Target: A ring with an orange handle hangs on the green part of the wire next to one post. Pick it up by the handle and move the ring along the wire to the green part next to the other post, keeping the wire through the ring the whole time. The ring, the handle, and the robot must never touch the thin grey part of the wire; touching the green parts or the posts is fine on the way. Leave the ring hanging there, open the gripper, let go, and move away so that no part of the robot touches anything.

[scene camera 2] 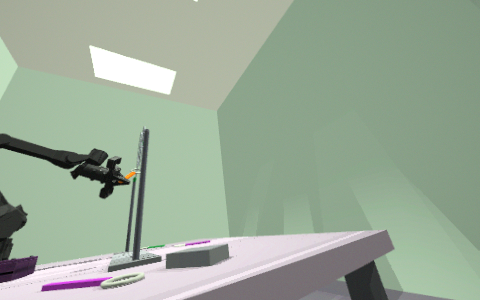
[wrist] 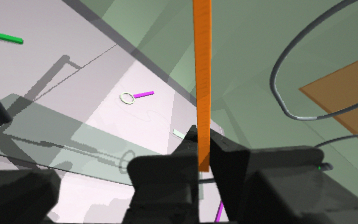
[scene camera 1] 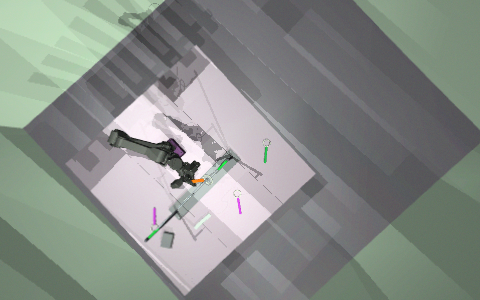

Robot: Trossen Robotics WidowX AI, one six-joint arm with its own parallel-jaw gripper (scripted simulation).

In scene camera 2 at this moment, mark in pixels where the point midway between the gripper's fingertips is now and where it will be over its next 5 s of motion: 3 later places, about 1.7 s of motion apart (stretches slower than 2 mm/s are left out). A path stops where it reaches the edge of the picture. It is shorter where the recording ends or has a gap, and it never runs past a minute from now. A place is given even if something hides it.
The gripper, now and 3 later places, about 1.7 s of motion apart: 130, 183; 127, 202; 126, 206; 106, 199
